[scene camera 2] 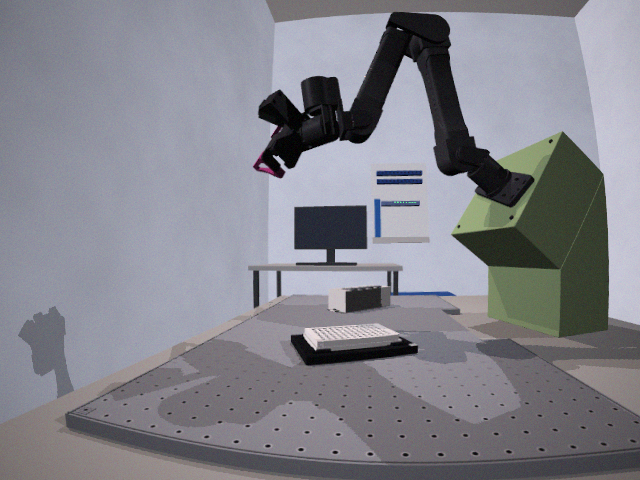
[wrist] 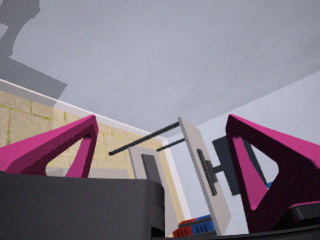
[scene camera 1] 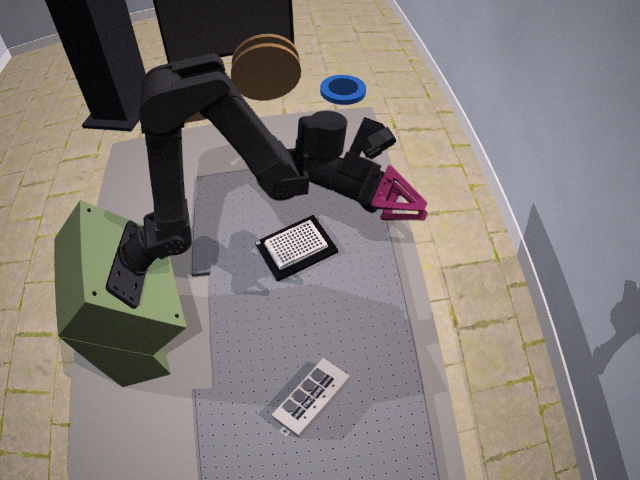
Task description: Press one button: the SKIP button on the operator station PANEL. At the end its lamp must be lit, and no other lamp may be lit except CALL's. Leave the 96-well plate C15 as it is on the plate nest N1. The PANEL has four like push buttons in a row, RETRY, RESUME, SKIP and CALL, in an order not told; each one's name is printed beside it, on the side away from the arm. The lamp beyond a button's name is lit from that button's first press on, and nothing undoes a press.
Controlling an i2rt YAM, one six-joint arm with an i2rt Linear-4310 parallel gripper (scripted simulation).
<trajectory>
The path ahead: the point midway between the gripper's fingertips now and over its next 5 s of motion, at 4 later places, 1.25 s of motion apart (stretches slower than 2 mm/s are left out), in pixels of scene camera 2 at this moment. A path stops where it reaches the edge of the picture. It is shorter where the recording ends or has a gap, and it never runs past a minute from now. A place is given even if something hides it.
My gripper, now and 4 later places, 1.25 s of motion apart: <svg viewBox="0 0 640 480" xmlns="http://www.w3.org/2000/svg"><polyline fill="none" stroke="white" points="263,153 269,217 316,256 366,258 366,264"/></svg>
</trajectory>
